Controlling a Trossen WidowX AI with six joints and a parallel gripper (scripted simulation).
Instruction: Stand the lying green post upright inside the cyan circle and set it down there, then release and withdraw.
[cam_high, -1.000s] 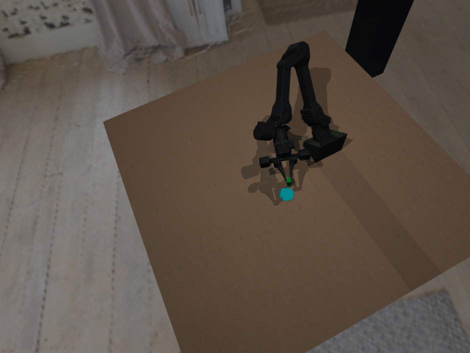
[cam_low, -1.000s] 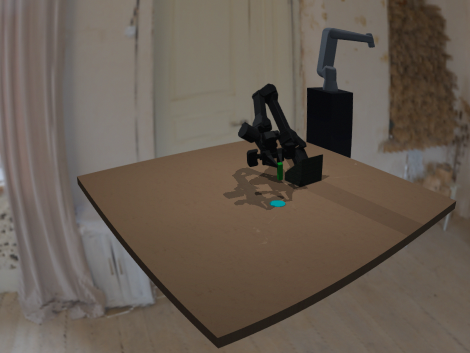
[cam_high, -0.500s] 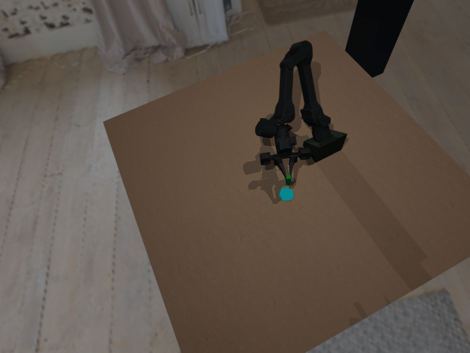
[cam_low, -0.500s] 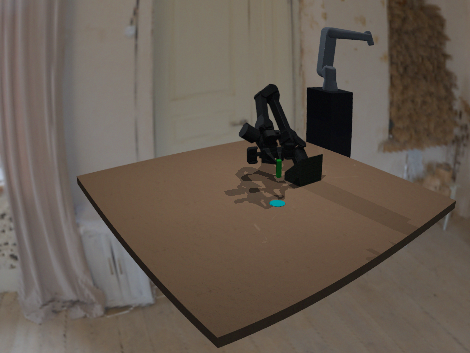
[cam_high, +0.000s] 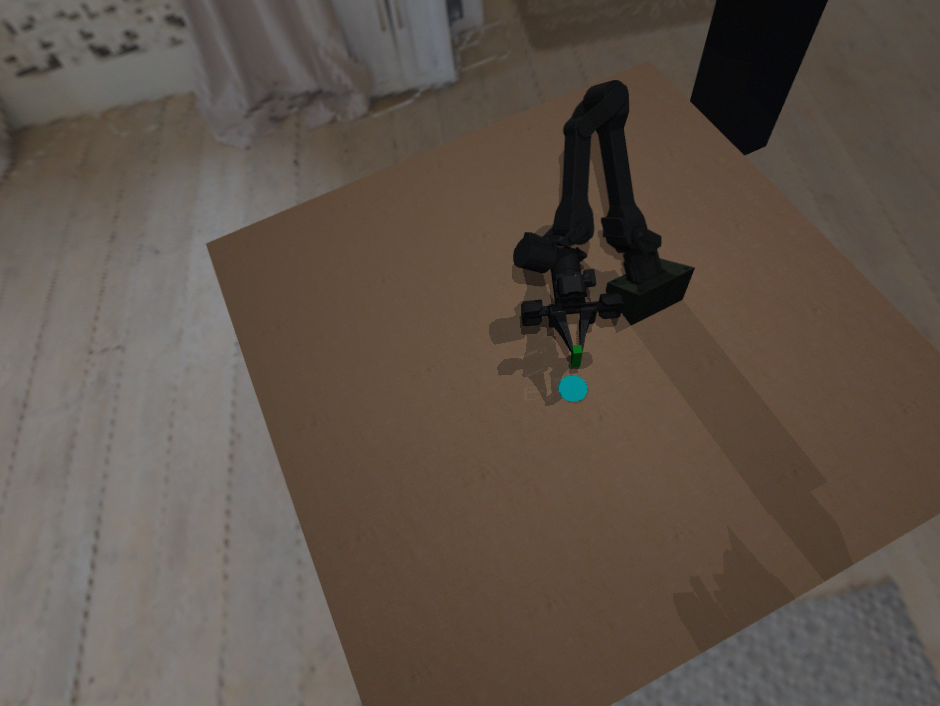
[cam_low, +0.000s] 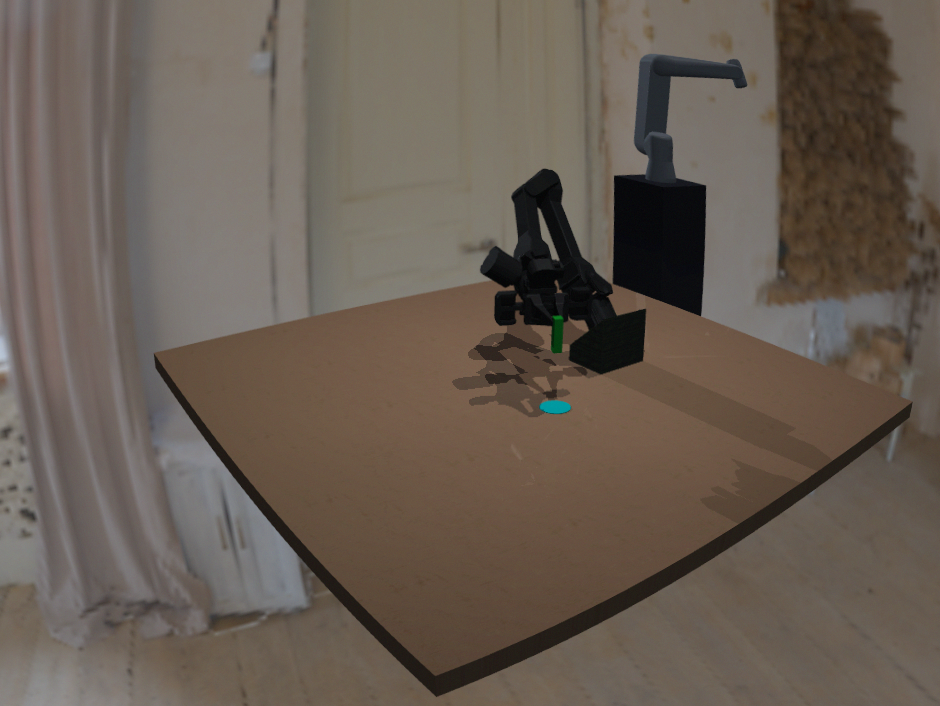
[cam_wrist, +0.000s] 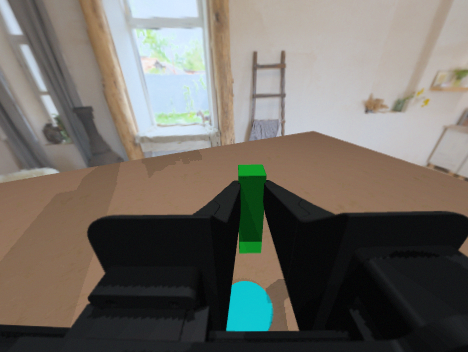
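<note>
Right now my gripper tip is 160 mm above the cyan circle. Round my gripper tip: green post: 20 mm below.
</note>
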